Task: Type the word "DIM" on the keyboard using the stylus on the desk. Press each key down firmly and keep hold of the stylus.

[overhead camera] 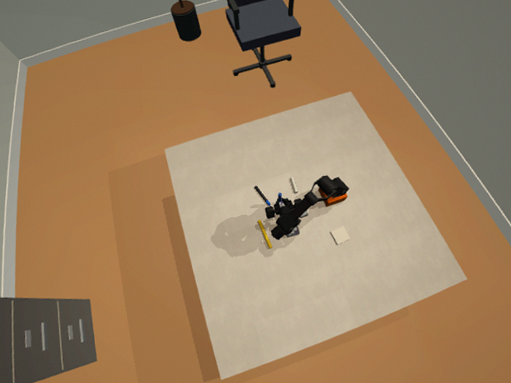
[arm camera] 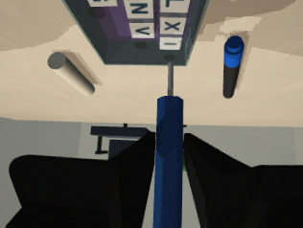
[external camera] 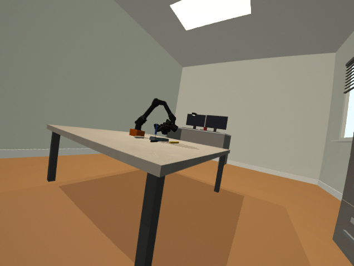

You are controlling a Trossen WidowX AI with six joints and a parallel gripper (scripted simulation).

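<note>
Now: the I key 7 cm below my gripper tip. Also, from my gripper tip: D key: 6 cm to the left, 7 cm below; grey block: 11 cm behind, 9 cm to the left, 7 cm below; blue stylus: 1 cm below.
</note>
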